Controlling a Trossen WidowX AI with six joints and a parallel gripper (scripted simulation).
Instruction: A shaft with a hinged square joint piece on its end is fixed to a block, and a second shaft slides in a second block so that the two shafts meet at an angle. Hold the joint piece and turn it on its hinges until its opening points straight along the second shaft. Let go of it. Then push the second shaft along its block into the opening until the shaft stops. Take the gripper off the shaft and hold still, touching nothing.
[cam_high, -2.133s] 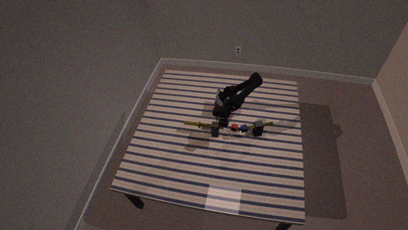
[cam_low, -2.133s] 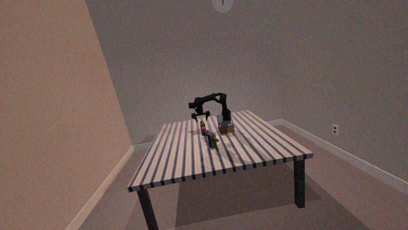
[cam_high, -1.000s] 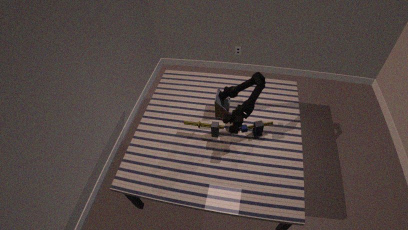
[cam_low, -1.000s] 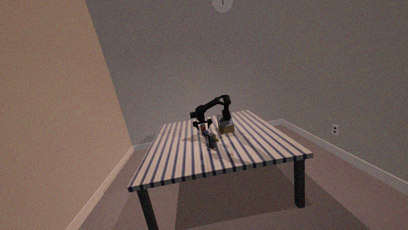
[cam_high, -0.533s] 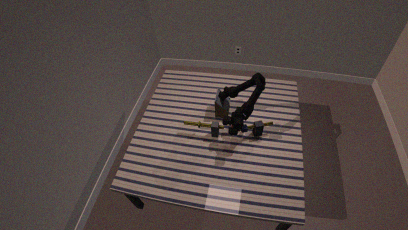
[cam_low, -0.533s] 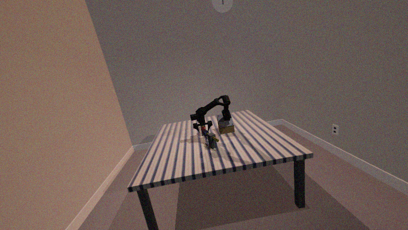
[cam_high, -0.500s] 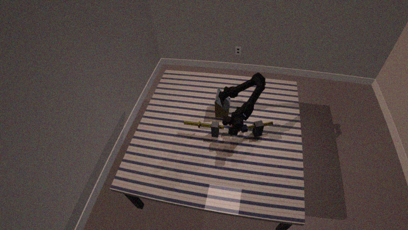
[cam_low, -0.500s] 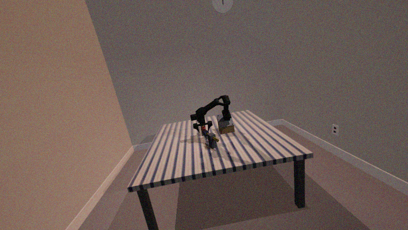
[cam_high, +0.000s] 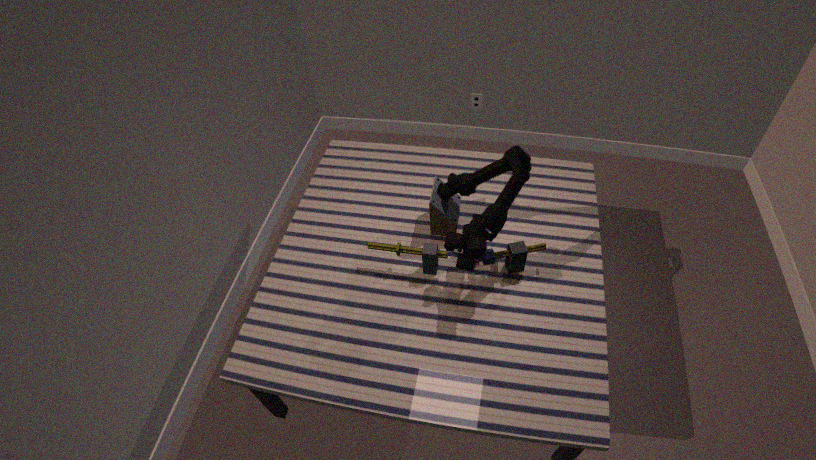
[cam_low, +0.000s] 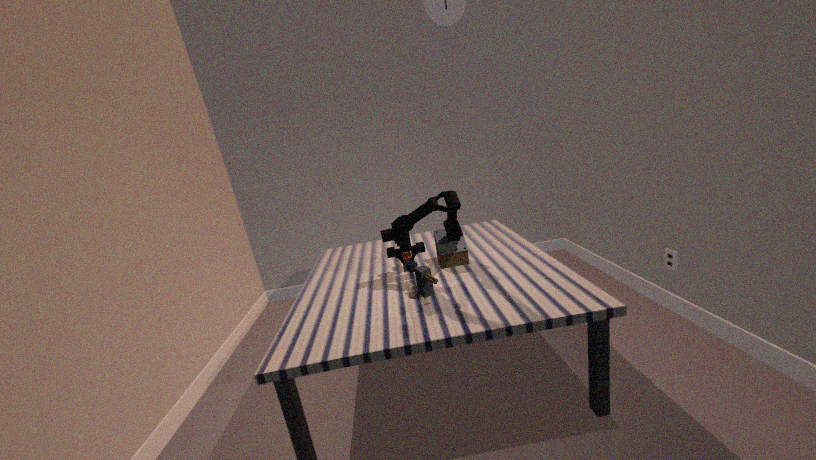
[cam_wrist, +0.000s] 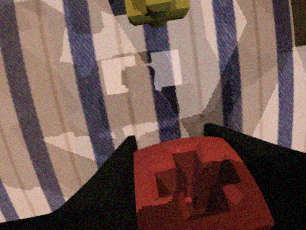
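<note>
The red square joint piece is 30 mm above my gripper tip and 20 mm to the left of it.
</note>
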